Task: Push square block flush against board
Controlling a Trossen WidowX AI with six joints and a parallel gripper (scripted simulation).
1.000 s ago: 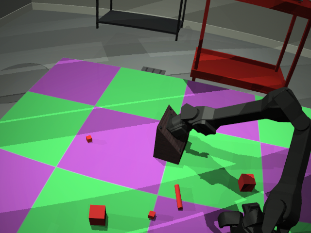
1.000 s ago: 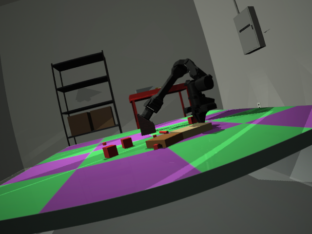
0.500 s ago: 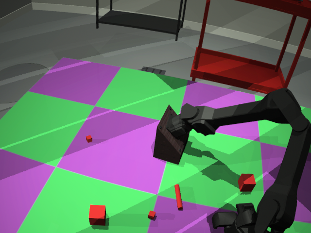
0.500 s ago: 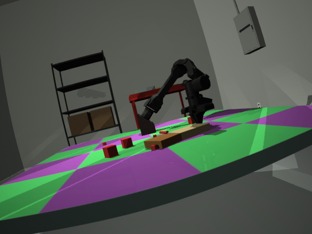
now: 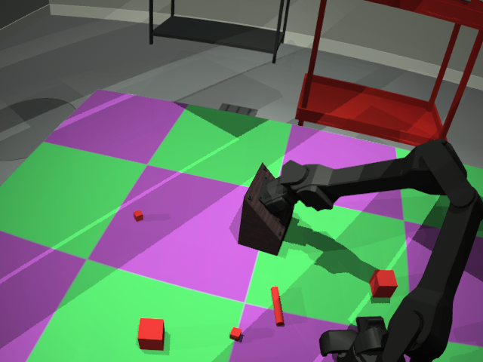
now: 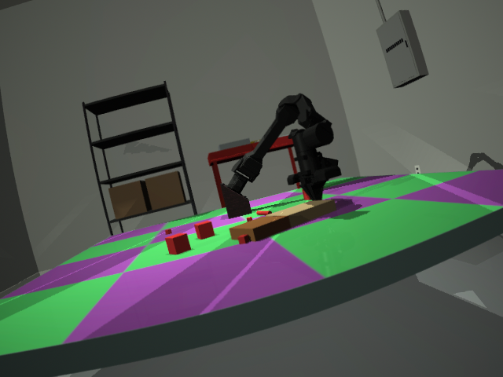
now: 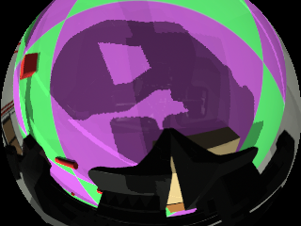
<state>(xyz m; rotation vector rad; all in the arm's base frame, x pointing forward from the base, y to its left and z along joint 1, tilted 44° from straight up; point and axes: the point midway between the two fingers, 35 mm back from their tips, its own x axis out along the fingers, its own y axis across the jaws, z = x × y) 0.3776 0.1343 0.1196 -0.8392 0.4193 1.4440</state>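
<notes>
The board lies 6 cm ahead of my gripper tip, 7 cm to the right of it and 1 cm above it. Round my gripper tip: red rod (18 cm behind, 12 cm to the right); then square block (11 cm ahead, 19 cm to the right, 1 cm above).
</notes>
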